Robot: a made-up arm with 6 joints. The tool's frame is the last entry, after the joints.
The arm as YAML. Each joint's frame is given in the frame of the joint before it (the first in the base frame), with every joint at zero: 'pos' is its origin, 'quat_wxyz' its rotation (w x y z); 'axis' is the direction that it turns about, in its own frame. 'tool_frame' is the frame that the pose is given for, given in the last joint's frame.
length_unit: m
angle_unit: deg
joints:
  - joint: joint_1
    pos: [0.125, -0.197, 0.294]
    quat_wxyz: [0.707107, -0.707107, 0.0, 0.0]
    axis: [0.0, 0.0, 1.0]
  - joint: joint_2
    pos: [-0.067, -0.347, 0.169]
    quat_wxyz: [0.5, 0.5, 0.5, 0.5]
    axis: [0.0, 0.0, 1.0]
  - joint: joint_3
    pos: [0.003, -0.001, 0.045]
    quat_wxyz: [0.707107, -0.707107, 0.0, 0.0]
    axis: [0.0, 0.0, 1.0]
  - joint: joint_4
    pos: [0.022, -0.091, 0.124]
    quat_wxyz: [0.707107, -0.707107, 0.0, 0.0]
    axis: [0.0, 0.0, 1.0]
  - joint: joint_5
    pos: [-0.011, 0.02, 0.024]
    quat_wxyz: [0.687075, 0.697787, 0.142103, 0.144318]
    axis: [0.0, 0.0, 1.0]
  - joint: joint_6
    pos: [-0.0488, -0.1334, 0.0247]
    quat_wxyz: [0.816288, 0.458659, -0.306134, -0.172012]
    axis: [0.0, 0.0, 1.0]
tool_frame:
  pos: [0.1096, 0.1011, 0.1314]
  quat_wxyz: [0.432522, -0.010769, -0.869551, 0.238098]
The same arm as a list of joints. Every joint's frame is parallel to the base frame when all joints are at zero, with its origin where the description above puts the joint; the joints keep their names.
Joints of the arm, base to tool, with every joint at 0 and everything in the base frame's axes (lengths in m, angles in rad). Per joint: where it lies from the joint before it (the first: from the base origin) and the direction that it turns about. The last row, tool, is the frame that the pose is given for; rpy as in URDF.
joint_1: axis +y offset 0.125 -0.197 0.294
joint_2: axis +x offset -0.067 0.169 0.347
joint_3: axis +y offset 0.045 -0.001 -0.003
joint_4: axis -x offset 0.091 0.124 -0.022
joint_5: axis 0.014201 0.917832 -0.396714 offset -0.024 -0.02 0.011
joint_6: axis 0.652999 0.610499 0.448199 offset 0.134 0.04 0.035
tool: offset 0.096 0.161 -0.066 rpy -0.5606 -0.8887 1.5355

